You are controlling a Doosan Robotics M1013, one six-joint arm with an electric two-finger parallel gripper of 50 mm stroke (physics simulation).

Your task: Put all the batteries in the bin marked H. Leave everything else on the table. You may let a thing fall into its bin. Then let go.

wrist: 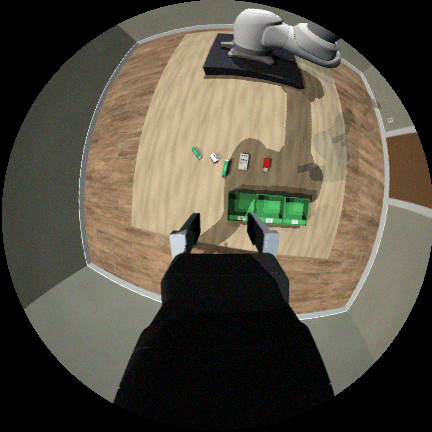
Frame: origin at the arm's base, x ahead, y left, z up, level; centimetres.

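Seen in the pictures: gripper, between the fingertips: [223,222]; arm's base, origin of its link: [251,50].
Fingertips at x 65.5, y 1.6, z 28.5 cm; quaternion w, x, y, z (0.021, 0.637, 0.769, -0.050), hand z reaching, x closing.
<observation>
Pixels of each thing's top centre, then the offset from my fingertips to it. Level surfaces: height alone.
- second green battery, centre of its top: [225,166] dx -9.0, dy -3.7, dz -30.6 cm
- small white block, centre of its top: [213,157] dx -11.5, dy -7.7, dz -30.9 cm
- pale dotted block, centre of its top: [243,161] dx -11.9, dy +1.3, dz -31.3 cm
- red USB stick, centre of its top: [266,164] dx -12.4, dy +8.4, dz -31.2 cm
- wooden table, height of its surface: dz -32.0 cm
A green battery [196,153] lies tilted on the table, the farthest left of the small things. A second green battery [226,167] lies nearly upright in the view, a little above the bins. A row of three joined green bins [230,207] stands below the small things, each with a small white label on its front; the letters are too small to read. My gripper [223,222] is open and empty, high above the table. Its right finger overlaps the front edge of the bin row in the view.
A small white block [214,158] lies between the batteries. A pale dotted block [243,161] and a red USB stick [267,164] lie to their right on the wooden table [170,110]. The arm's base stands on a black plate [215,67] at the top of the view.
</observation>
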